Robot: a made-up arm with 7 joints. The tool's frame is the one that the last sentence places.
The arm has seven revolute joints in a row. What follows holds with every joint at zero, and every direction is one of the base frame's. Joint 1 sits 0.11 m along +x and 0.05 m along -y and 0.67 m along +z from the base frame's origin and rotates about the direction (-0.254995, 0.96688, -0.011). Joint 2 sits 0.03 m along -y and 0.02 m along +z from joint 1 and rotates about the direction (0.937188, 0.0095, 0.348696). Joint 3 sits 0.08 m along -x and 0.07 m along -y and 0.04 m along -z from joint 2 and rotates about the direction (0.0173, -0.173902, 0.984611). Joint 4 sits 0.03 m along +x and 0.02 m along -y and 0.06 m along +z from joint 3 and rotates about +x. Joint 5 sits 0.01 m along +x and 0.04 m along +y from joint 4 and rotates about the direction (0.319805, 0.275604, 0.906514). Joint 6 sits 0.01 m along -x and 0.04 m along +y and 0.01 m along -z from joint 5 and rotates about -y. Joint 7 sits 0.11 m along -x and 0.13 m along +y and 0.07 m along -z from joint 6 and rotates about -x. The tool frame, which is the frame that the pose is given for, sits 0.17 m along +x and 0.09 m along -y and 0.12 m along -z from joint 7; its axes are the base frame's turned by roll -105.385, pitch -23.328 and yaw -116.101 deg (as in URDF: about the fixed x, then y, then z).
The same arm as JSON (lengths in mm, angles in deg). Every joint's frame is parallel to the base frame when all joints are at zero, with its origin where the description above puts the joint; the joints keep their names.
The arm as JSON. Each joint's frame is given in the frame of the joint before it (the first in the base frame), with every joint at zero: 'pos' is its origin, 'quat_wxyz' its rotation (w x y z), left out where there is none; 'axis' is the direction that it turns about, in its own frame. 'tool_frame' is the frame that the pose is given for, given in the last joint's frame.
{"length_unit": "mm", "angle_unit": "deg", "joints": [
  {"joint": "joint 1", "pos": [110.0, -50.0, 670.0], "axis": [-0.254995, 0.96688, -0.011]},
  {"joint": "joint 2", "pos": [0.0, -30.0, 20.0], "axis": [0.937188, 0.0095, 0.348696]},
  {"joint": "joint 3", "pos": [-80.0, -70.0, -40.0], "axis": [0.0173, -0.173902, 0.984611]},
  {"joint": "joint 4", "pos": [30.0, -20.0, 60.0], "axis": "+x"},
  {"joint": "joint 5", "pos": [10.0, 40.0, 0.0], "axis": [0.319805, 0.275604, 0.906514]},
  {"joint": "joint 6", "pos": [-10.0, 40.0, -10.0], "axis": "-y"},
  {"joint": "joint 7", "pos": [-110.0, 130.0, -70.0], "axis": "-x"}
], "tool_frame": {"pos": [170.0, -90.0, -120.0], "quat_wxyz": [0.177657, -0.516181, 0.596125, -0.588753]}}

